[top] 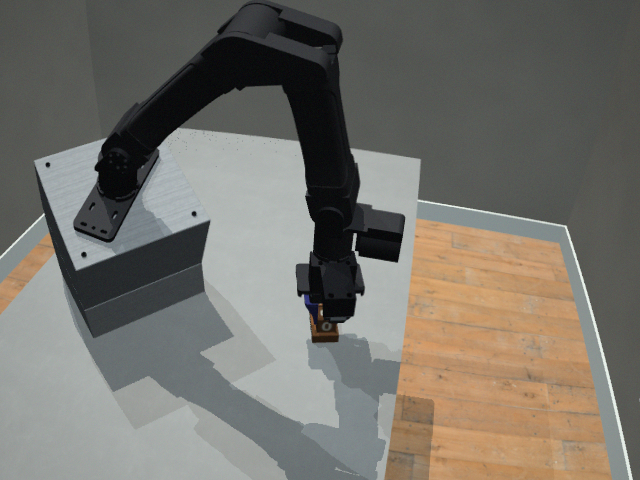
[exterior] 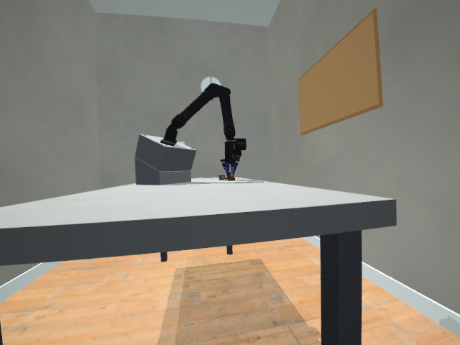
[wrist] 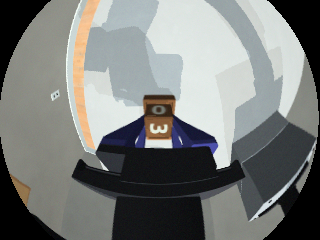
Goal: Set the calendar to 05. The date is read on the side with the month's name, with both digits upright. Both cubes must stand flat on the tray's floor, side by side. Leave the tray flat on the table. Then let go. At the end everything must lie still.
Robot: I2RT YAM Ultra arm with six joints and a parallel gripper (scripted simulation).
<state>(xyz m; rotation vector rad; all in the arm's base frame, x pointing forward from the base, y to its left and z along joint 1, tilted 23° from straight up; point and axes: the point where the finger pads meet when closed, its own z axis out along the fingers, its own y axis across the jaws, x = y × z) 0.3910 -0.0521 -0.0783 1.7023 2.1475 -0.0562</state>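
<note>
Now: hand 2 cm to the right of the brown tray and 3 cm above it. Also, from my hand: brown wooden cube (right at my hand).
</note>
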